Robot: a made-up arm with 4 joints.
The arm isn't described. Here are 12 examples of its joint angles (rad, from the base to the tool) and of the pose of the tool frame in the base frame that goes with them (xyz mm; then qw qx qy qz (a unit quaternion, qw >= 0)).
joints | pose
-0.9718 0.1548 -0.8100 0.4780 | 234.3 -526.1 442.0 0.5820 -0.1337 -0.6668 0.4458
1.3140 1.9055 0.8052 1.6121 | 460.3 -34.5 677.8 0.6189 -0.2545 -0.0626 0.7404
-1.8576 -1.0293 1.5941 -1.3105 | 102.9 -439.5 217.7 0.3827 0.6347 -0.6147 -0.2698
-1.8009 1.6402 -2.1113 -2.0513 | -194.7 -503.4 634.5 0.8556 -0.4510 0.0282 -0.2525
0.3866 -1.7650 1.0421 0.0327 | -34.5 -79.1 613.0 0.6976 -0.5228 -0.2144 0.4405
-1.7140 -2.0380 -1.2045 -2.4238 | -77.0 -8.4 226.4 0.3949 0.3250 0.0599 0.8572
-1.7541 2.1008 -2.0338 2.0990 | 418.0 -38.8 407.5 0.5590 -0.0109 -0.1823 0.8088
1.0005 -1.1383 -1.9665 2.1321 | -483.2 243.6 45.0 0.5354 0.6809 0.4769 0.1492
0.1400 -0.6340 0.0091 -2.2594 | -142.2 449.0 338.5 0.0280 0.3632 0.3441 -0.8654
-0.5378 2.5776 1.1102 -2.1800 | -511.7 60.7 487.8 0.2104 -0.7740 -0.4578 -0.3836
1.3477 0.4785 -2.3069 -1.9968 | -202.3 18.0 282.4 0.6174 0.5046 0.5871 0.1401
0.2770 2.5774 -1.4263 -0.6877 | -366.6 -101.6 183.3 0.6524 0.6042 0.4534 0.0604
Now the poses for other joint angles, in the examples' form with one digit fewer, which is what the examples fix.
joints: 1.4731 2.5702 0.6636 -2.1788
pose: -475 -88 766 0.664 -0.409 0.127 -0.612
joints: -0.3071 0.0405 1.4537 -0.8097
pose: -148 118 468 0.360 -0.912 -0.193 0.038
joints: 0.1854 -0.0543 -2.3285 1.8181
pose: 104 140 -265 0.730 0.618 -0.008 0.290
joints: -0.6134 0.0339 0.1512 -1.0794
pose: -109 46 466 0.137 -0.655 -0.466 0.579
